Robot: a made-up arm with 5 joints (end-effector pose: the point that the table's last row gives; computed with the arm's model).
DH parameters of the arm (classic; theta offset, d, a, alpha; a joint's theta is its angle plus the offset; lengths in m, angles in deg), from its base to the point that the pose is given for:
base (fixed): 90 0.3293 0.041 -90
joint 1: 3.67 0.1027 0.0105 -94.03
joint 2: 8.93 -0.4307 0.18 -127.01
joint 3: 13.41 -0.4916 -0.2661 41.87
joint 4: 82.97 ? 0.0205 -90
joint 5: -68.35 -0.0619 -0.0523 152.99
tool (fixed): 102.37 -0.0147 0 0
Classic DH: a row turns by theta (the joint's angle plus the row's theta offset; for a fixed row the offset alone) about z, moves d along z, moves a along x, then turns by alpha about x.
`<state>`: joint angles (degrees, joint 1 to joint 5).
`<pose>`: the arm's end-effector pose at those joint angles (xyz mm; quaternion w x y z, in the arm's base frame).
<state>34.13 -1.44 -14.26 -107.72 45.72</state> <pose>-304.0 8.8 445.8 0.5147 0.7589 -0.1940 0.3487</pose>
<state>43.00 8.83 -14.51 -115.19 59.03</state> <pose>-312.8 50.1 436.9 0.6257 0.7027 -0.1472 0.3050</pose>
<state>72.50 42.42 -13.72 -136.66 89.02</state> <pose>-308.7 140.9 325.5 0.8517 0.4640 -0.2002 0.1386</pose>
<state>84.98 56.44 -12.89 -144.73 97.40</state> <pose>-291.1 141.5 264.6 0.8830 0.3624 -0.2803 0.1022</pose>
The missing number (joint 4, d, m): 0.2452
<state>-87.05 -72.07 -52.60 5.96 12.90</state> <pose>-187.6 -232.7 71.7 0.8232 -0.4704 0.1242 0.2927</pose>
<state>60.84 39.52 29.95 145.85 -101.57</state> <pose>-87.3 15.9 239.9 0.0158 -0.4140 -0.1012 0.9045</pose>
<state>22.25 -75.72 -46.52 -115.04 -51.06</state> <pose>-112.9 -161.1 628.7 0.2027 0.4532 -0.3964 0.7723</pose>
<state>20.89 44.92 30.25 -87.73 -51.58</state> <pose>-64.5 219.3 232.3 0.0502 0.2112 -0.9673 0.1315</pose>
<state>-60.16 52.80 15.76 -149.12 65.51</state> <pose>-163.7 67.5 385.4 0.0439 -0.9155 0.3969 0.0490</pose>
